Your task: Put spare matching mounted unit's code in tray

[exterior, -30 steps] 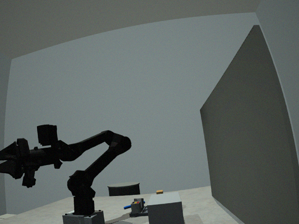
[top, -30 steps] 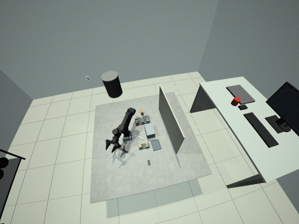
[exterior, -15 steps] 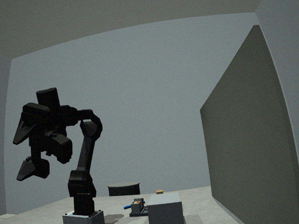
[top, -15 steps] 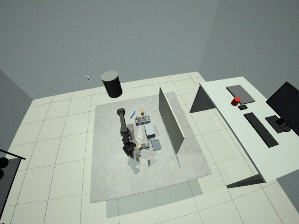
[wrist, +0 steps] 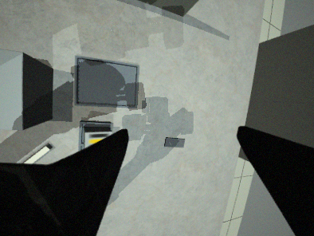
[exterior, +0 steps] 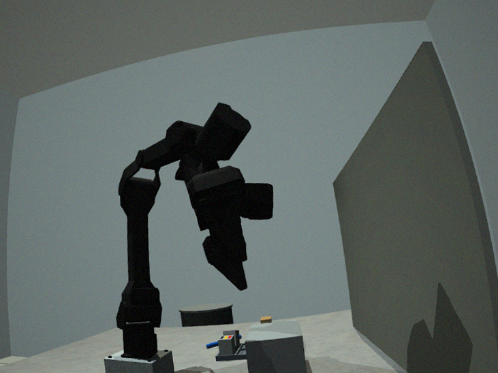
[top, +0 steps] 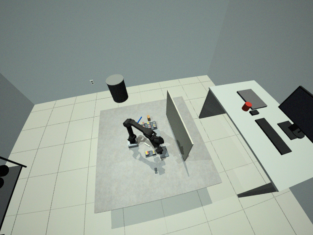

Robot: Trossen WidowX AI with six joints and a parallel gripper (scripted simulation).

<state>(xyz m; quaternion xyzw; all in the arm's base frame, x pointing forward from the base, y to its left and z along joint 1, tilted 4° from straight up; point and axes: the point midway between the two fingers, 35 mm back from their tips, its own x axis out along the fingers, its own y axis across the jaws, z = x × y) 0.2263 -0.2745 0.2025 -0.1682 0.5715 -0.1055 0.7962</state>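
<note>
Now: gripper tip 80 mm short of the grey spare block, 470 mm to the right of it and 180 mm above it. The rest, counted from my gripper tip: mounted unit: 40 mm ahead, 250 mm to the left, 170 mm below; then dark piece: 90 mm behind, 110 mm to the right, 220 mm below; then dark grey tray: 60 mm ahead, 50 mm to the left, 220 mm below.
</note>
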